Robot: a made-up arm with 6 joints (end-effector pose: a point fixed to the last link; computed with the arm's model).
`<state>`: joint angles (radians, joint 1 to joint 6).
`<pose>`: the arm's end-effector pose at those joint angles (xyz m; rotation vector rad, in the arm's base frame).
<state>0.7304 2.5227 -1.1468 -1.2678 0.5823 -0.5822</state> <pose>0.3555 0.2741 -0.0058 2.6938 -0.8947 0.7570</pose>
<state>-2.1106 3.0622 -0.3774 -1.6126 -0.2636 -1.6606</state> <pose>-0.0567 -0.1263 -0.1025 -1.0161 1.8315 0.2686</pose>
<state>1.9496 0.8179 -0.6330 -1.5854 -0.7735 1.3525</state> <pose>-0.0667 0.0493 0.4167 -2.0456 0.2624 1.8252</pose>
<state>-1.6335 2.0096 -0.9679 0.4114 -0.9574 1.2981</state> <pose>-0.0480 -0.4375 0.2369 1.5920 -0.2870 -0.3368</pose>
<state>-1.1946 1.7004 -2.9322 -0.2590 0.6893 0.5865</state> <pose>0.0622 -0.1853 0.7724 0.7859 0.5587 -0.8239</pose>
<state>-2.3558 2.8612 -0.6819 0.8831 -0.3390 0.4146</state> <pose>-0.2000 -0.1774 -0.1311 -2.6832 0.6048 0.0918</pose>
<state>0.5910 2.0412 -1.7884 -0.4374 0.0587 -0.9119</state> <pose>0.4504 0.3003 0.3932 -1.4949 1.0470 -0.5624</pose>
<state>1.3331 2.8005 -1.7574 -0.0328 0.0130 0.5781</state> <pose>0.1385 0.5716 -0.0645 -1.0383 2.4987 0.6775</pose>
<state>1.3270 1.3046 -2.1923 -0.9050 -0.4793 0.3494</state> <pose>-0.0005 0.0921 0.7730 -0.4633 -0.1227 0.8677</pose>
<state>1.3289 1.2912 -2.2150 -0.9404 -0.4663 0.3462</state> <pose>-0.0041 0.0783 0.7768 -0.4481 -0.1416 0.8256</pose>
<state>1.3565 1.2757 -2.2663 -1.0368 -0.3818 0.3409</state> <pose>-0.0079 0.0580 0.7837 -0.4266 -0.1235 0.7303</pose>
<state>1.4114 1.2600 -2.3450 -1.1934 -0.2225 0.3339</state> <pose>-0.0082 0.0299 0.7926 -0.3770 -0.0524 0.5864</pose>
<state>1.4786 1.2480 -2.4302 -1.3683 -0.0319 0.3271</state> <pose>-0.0020 -0.0010 0.7998 -0.2927 0.0612 0.4389</pose>
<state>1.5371 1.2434 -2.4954 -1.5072 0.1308 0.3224</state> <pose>0.0074 -0.0242 0.8031 -0.2082 0.1779 0.3350</pose>
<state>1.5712 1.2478 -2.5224 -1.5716 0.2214 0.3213</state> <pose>0.0138 -0.0301 0.8036 -0.1708 0.2518 0.2953</pose>
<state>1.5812 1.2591 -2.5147 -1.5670 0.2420 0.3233</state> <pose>0.0153 -0.0196 0.8032 -0.1877 0.2749 0.3068</pose>
